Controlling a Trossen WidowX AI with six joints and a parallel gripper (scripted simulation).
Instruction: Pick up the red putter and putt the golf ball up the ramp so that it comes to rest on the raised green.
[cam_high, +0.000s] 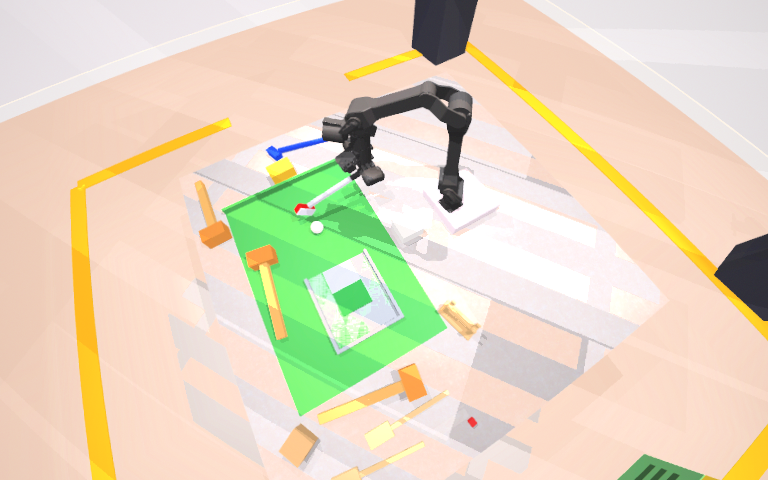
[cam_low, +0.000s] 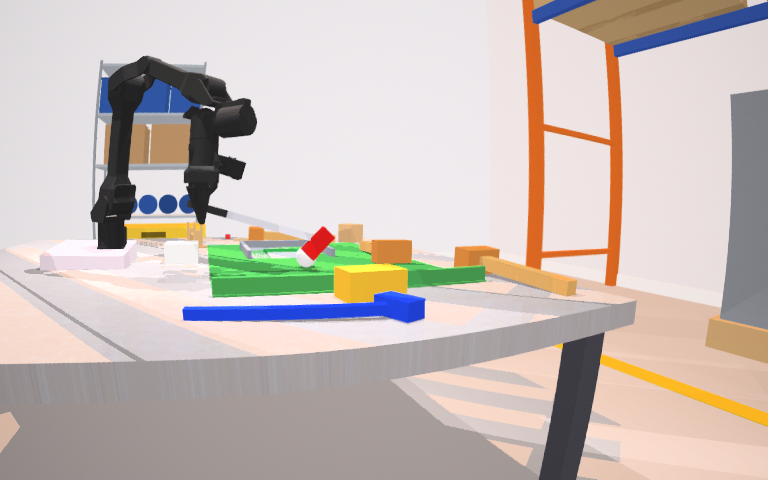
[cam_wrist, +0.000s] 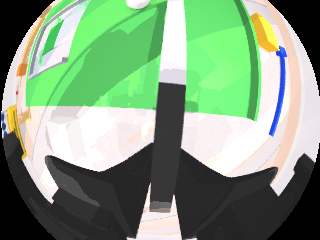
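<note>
My gripper tip is now 120 mm short of the red putter, 10 mm to the left of it and 10 mm above it. The rest, counted from my gripper tip: green mat 270 mm ahead, 160 mm to the left, 100 mm below; white block 30 mm behind, 210 mm to the left, 70 mm below; white golf ball 220 mm ahead, 40 mm to the left, 70 mm below.
</note>
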